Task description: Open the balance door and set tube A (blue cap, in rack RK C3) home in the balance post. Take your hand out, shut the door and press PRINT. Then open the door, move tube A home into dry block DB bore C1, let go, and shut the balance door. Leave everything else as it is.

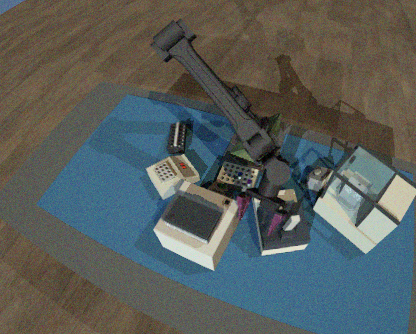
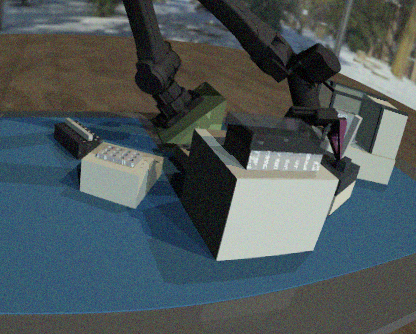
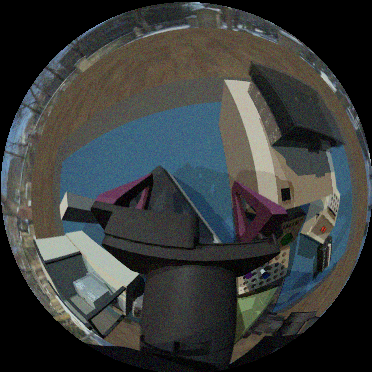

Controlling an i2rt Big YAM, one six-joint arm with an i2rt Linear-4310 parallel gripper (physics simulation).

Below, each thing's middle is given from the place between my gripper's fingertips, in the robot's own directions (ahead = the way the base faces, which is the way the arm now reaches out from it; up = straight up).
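Glass-box balance (image 1: pixel 362 200): from my hand, 310 mm to the left, 210 mm behind, 10 mm above. Large cream box with dark lid (image 2: pixel 258 189): 150 mm to the right of my hand, 40 mm ahead of it, 10 mm below it.
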